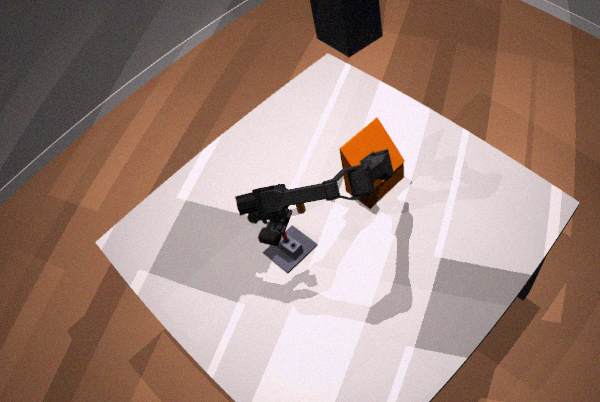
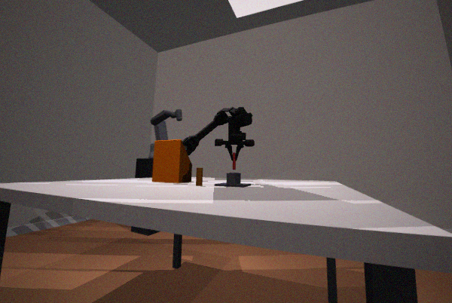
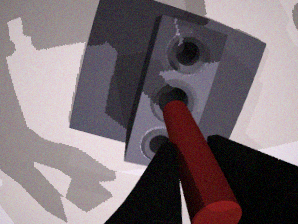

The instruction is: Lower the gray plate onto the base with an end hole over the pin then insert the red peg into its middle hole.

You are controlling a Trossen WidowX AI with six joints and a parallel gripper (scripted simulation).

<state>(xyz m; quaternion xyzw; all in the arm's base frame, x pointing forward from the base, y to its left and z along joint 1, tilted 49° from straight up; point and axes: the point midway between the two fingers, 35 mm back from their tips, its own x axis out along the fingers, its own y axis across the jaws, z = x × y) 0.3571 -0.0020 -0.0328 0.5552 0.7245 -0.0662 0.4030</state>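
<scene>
My gripper tip is now 70 mm above the gray plate. From my gripper tip the other things lie so: red peg right at my gripper tip; then base 110 mm below, 10 mm to the left, 10 mm behind; then small orange cylinder 130 mm behind, 90 mm to the right, 70 mm below.
</scene>
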